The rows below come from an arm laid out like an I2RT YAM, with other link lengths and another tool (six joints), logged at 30 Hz.
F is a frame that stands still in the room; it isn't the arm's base.
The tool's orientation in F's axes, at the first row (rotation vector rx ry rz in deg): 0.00, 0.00, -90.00
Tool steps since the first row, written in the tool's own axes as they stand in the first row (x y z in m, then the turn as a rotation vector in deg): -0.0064, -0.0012, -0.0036, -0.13, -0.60, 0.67; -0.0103, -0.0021, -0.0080, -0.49, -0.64, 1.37; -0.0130, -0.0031, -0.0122, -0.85, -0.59, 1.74; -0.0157, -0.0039, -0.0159, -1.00, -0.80, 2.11
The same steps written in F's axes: -0.0012, 0.0064, -0.0036, -0.60, 0.13, 0.67; -0.0021, 0.0103, -0.0080, -0.64, 0.49, 1.37; -0.0031, 0.0130, -0.0122, -0.59, 0.85, 1.74; -0.0039, 0.0157, -0.0159, -0.80, 1.00, 2.11
